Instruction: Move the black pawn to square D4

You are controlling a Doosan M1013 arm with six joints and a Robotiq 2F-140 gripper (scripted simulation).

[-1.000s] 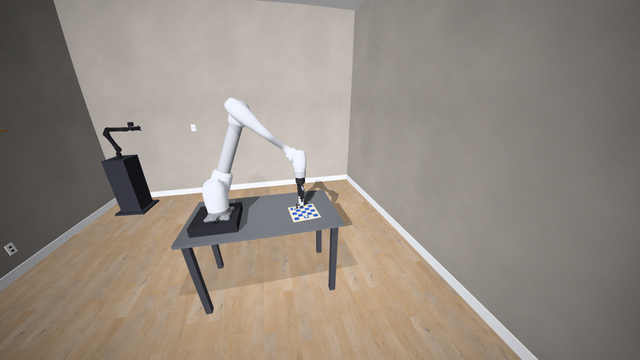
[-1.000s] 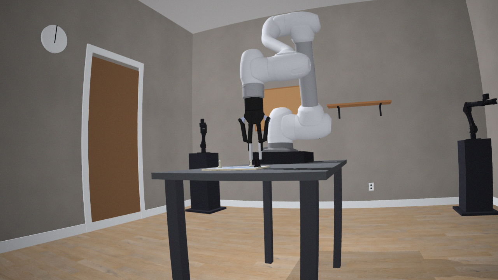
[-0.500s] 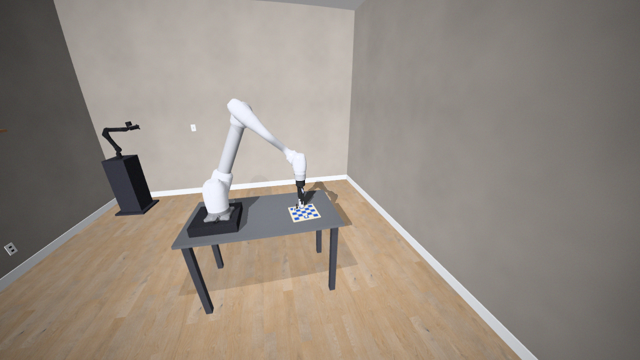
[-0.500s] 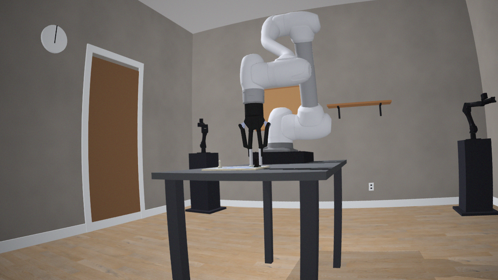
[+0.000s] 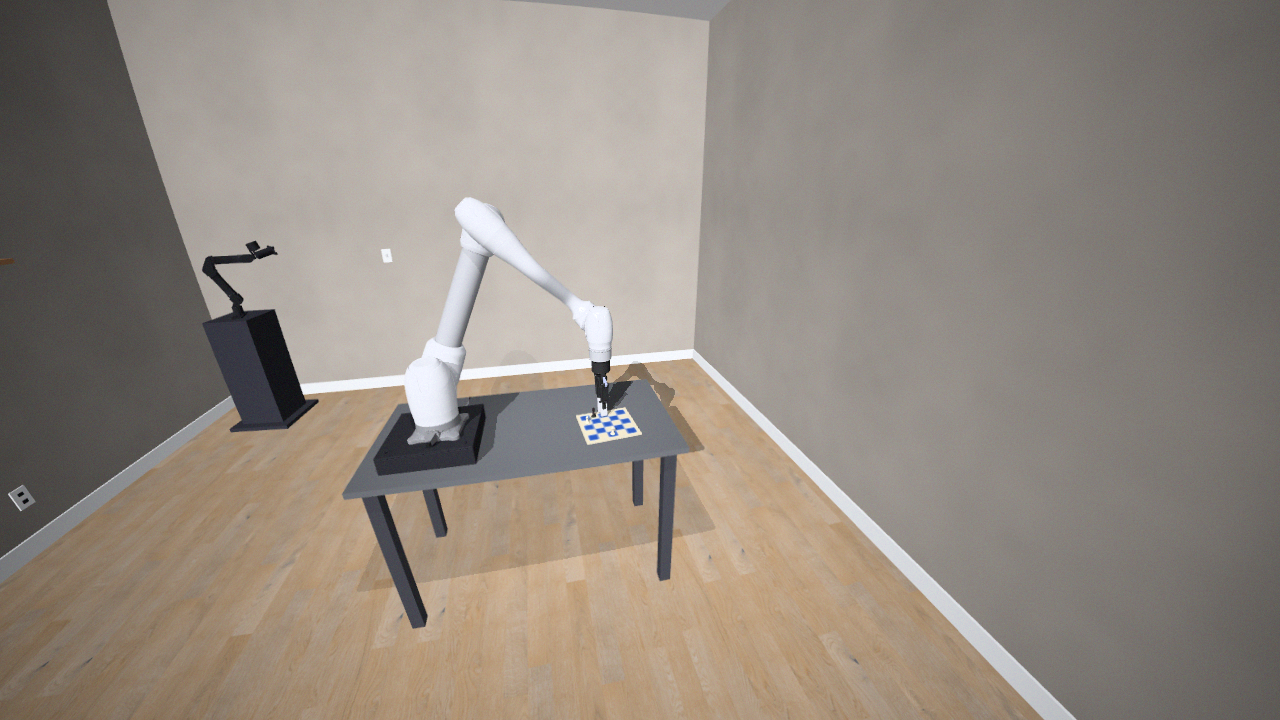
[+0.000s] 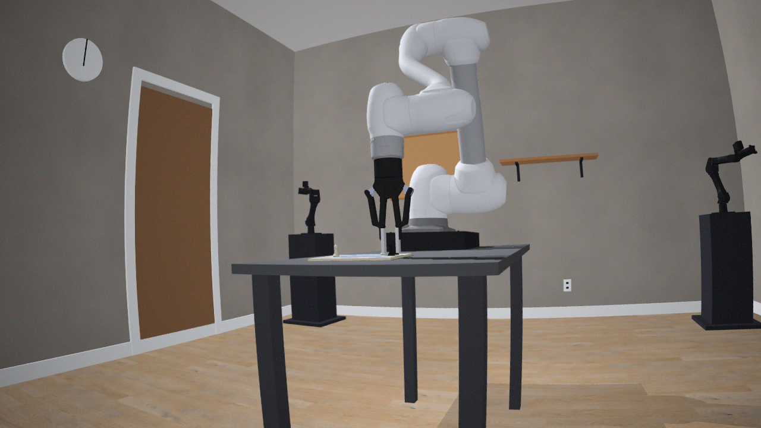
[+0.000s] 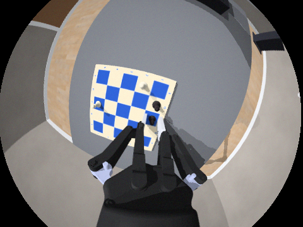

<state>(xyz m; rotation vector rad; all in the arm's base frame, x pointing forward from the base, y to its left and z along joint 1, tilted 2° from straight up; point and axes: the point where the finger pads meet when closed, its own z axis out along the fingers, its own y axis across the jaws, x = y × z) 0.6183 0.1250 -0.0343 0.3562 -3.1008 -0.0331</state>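
The black pawn lies 3 cm below my hand. Also, from my hand: chessboard: 1 cm ahead, 8 cm to the right, 4 cm below.
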